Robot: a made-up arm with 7 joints.
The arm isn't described. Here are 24 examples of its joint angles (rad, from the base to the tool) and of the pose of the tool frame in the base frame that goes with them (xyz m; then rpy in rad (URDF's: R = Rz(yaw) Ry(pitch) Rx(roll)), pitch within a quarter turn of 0, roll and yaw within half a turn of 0).
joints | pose
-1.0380 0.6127 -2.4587 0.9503 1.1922 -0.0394 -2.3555 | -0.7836 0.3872 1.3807 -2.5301 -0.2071 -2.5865
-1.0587 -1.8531 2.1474 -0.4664 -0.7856 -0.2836 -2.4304 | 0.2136 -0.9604 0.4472 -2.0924 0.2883 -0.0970
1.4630 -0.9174 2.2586 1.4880 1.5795 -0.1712 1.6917 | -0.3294 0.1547 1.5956 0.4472 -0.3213 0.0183
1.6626 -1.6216 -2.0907 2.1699 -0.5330 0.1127 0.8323 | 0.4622 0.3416 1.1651 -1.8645 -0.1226 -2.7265
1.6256 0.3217 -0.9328 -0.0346 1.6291 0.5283 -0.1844 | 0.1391 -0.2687 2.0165 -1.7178 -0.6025 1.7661
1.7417 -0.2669 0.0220 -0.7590 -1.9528 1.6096 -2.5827 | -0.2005 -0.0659 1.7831 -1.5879 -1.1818 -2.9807
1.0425 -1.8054 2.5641 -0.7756 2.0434 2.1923 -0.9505 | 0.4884 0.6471 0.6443 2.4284 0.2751 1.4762
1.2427 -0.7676 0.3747 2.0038 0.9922 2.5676 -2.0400 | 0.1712 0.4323 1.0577 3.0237 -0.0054 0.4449
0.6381 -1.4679 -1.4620 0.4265 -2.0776 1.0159 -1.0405 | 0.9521 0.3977 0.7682 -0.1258 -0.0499 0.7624
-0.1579 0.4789 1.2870 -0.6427 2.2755 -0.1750 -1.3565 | -0.7056 -0.1884 1.7585 2.7121 0.4338 3.1207
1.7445 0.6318 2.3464 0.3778 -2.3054 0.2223 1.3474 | 0.1673 -0.8217 1.7180 -0.7389 -0.4926 1.8930
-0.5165 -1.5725 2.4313 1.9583 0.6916 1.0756 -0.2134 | 0.5172 0.0236 1.2097 -0.5816 -0.1965 2.3559
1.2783 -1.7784 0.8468 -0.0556 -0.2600 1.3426 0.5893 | 0.4480 0.8755 0.8428 -0.4011 0.9468 1.5033
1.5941 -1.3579 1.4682 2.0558 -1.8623 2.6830 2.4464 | -0.2460 0.4991 1.1703 -0.1042 -0.3107 -1.6730
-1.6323 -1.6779 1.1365 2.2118 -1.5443 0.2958 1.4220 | 0.4163 -0.3585 0.7432 2.0223 0.7777 2.9431
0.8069 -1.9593 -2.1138 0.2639 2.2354 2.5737 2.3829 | 0.6863 0.2813 0.6838 0.3359 -0.5166 1.2052
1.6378 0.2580 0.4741 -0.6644 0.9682 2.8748 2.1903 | 0.1039 -0.1885 1.6885 -1.9974 0.3358 -0.6533
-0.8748 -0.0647 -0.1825 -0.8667 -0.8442 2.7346 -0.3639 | -0.0876 0.0833 1.5794 0.6839 0.3789 1.8997
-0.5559 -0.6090 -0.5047 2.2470 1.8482 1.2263 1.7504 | 0.0914 -0.4041 0.9383 2.2560 0.5876 -0.4422
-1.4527 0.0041 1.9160 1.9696 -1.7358 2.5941 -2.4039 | 0.0885 0.2101 1.5064 1.0976 0.3113 2.1959
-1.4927 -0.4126 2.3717 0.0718 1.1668 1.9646 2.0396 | 0.0889 -0.4249 1.7190 -1.9398 -0.8846 -2.1229
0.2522 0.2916 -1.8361 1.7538 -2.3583 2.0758 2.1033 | 0.1410 -0.4286 1.4650 -1.8544 0.7704 -1.6570
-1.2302 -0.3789 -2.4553 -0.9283 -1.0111 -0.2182 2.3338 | 0.4314 -0.5567 1.5918 1.0454 -0.8726 2.2530
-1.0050 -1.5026 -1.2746 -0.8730 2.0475 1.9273 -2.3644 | 0.4933 -0.7749 1.0095 -2.9728 -1.0527 -0.8707
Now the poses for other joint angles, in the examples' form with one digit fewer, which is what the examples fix.
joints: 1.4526 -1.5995 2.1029 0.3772 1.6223 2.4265 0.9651
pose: -0.073 0.751 0.954 2.991 0.033 1.965
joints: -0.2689 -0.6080 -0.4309 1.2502 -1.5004 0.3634 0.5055
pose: 0.828 -0.451 1.309 -2.909 -0.502 -2.305
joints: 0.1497 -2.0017 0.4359 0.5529 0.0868 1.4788 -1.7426
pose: 0.806 0.037 0.384 -3.082 0.600 -0.052
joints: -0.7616 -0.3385 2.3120 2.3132 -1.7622 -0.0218 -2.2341
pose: -0.027 0.320 1.332 0.418 0.408 0.591
